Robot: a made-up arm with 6 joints.
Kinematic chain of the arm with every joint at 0, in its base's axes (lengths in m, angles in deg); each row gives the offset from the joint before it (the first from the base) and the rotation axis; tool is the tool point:
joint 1: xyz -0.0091 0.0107 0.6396 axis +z
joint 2: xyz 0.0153 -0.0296 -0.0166 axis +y
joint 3: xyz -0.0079 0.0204 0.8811 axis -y
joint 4: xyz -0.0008 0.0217 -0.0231 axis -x
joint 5: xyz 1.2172 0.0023 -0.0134 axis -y
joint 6: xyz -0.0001 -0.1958 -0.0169 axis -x
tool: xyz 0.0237 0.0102 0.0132
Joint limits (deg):
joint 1: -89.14..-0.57
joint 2: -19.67..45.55
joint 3: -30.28..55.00
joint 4: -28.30..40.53
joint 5: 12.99..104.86
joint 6: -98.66..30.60
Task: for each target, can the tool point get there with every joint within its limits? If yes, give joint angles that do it. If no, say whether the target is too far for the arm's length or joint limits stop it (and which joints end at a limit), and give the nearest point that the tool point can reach.
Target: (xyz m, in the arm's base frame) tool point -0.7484 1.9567 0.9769
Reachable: no: joint limits stop it (at a limit: joint 1, joint 2, joint 3, joint 4, joint 5) | nearest point -0.1455 0.0891 2.6512 | short by 2.580 m
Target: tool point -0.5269 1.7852 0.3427
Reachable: no: joint limits stop it (at a limit: joint 1, joint 2, joint 3, joint 4, joint 5, joint 6) | nearest point 0.8122 -0.1329 0.0113 | short by 2.363 m
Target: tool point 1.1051 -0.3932 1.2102
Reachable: yes | joints -11.87 -1.92 -11.78 -21.02 62.68 -20.58
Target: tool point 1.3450 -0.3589 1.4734
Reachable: yes | joints -7.97 9.96 7.15 17.43 55.02 -66.20
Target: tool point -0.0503 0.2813 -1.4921
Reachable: no: joint limits stop it (at a limit: joint 1, joint 2, joint 3, joint 4, joint 5, joint 6) | nearest point 0.7996 -0.1602 0.0087 | short by 1.780 m
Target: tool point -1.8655 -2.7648 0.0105
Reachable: no: too far | nearest point -0.1796 -1.7022 0.6180 | short by 2.083 m
